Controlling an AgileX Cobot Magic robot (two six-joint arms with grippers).
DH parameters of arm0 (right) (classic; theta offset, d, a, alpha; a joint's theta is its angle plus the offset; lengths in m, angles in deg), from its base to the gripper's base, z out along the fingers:
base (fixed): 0 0 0 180
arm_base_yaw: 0 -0.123 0 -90
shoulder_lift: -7.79 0 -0.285 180
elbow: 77.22 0 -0.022 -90
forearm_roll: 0 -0.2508 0 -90
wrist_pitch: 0 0 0.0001 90
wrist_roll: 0 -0.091 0 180
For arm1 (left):
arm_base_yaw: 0 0.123 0 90
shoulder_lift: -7.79 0 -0.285 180
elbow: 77.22 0 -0.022 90
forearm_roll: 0 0.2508 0 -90
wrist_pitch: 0 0 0.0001 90
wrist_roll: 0 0.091 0 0
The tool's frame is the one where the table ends.
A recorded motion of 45 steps. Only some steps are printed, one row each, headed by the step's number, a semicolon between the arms.
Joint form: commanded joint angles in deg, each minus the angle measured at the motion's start. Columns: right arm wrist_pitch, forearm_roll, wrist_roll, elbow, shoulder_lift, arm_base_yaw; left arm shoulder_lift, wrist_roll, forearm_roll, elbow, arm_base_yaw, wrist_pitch.
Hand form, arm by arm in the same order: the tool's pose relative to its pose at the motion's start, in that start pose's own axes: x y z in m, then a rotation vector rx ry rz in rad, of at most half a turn. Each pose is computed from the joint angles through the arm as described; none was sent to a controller.
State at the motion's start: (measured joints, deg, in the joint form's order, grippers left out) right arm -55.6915 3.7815 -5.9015 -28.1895 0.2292 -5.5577; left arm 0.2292 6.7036 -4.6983 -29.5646 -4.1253 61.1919
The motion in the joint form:
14: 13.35 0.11 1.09 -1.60 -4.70 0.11; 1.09 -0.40 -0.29 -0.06 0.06 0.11
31: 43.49 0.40 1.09 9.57 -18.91 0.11; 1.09 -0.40 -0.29 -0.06 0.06 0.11
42: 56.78 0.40 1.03 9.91 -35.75 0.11; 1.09 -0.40 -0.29 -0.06 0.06 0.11
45: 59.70 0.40 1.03 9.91 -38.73 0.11; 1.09 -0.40 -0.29 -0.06 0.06 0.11
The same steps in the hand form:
14: -0.0319 0.0032 0.0052 -0.0158 -0.1782 -0.0224; 0.0014 -0.0007 -0.0028 0.0022 -0.0185 -0.0084
31: -0.0308 0.0097 0.0780 -0.0472 -0.2597 -0.0432; 0.0014 -0.0007 -0.0028 0.0022 -0.0185 -0.0084
42: -0.0369 0.0143 0.1276 -0.0613 -0.1907 -0.0478; 0.0014 -0.0007 -0.0028 0.0022 -0.0185 -0.0084
45: -0.0377 0.0151 0.1363 -0.0650 -0.1894 -0.0481; 0.0014 -0.0007 -0.0028 0.0022 -0.0185 -0.0084

